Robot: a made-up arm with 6 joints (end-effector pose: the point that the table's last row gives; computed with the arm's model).
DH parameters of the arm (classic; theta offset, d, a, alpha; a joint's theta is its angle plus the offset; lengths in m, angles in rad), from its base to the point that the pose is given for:
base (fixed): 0 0.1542 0 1.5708
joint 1: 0 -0.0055 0.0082 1.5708
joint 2: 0 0.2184 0.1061 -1.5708
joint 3: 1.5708 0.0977 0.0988 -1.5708
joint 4: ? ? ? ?
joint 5: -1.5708 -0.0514 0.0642 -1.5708
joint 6: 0 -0.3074 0.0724 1.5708
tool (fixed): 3.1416 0.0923 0 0
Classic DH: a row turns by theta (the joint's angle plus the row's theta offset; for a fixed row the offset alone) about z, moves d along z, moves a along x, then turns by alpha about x.
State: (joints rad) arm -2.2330 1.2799 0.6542 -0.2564 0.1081 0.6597
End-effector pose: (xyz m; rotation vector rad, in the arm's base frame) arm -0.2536 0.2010 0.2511 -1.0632 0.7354 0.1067
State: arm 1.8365 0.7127 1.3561 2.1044 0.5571 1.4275
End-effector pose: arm 0.5593 -0.1671 0.1281 -1.7362 -1.0203 -2.0612
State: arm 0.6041 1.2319 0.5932 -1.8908 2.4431 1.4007
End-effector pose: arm 0.4289 -0.1051 -0.1384 0.3547 1.6378 -1.5475
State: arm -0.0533 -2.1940 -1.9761 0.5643 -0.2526 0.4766
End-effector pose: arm -0.1680 0.0124 0.0755 -1.8275 0.3012 2.2030
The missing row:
joint 4: -1.5708 0.0315 0.0628 -1.5708
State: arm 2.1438 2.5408 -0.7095 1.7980 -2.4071 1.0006
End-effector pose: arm 0.4410 -0.1901 -0.1446 -0.7910 0.7824 -2.3553
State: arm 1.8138 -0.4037 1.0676 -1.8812 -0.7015 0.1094
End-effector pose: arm 0.0200 -0.2533 0.0940 0.6138 -1.0027 1.9677
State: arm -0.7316 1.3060 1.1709 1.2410 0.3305 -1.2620
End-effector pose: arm -0.2030 -0.1343 -0.1712 -1.3348 1.1205 -2.1010
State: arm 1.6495 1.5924 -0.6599 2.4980 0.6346 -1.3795
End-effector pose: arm 0.1471 0.0936 -0.0540 -0.3643 1.8909 -0.7109
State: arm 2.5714 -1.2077 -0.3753 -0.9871 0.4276 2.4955
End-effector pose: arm 0.1122 0.0268 0.0651 -0.8962 1.6699 -1.5130
